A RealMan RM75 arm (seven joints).
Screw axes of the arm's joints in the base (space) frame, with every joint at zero. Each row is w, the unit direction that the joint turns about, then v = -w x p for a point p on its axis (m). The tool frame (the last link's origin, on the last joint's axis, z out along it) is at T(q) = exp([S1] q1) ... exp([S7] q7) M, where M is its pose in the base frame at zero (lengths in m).
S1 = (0, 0, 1, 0, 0, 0)
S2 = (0, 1, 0, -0.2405, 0, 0)
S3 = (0, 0, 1, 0, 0, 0)
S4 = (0, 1, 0, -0.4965, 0, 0)
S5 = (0, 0, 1, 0, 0, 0)
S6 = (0, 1, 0, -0.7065, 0, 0)
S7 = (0, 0, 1, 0, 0, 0)
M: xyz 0 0 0.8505 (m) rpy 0 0 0 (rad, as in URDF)
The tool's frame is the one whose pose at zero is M.
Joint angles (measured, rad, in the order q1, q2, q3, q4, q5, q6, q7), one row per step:
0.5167 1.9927 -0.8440 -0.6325 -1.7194 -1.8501 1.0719
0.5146 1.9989 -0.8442 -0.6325 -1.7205 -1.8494 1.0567
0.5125 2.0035 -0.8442 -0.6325 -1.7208 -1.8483 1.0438
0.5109 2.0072 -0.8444 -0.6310 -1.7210 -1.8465 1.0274
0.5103 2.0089 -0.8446 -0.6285 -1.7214 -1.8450 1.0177
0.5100 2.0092 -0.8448 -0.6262 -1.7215 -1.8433 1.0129
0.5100 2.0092 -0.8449 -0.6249 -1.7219 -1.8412 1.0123
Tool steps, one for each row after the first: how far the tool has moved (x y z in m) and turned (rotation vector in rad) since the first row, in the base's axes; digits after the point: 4 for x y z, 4 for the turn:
-0.0004 -0.0011 -0.0023 0.0063 0.0022 0.0091
-0.0005 -0.0019 -0.0040 0.0129 0.0039 0.0160
-0.0004 -0.0026 -0.0056 0.0216 0.0046 0.0248
-0.0002 -0.0030 -0.0066 0.0261 0.0049 0.0289
0.0001 -0.0031 -0.0070 0.0286 0.0045 0.0297
0.0004 -0.0029 -0.0073 0.0292 0.0037 0.0280

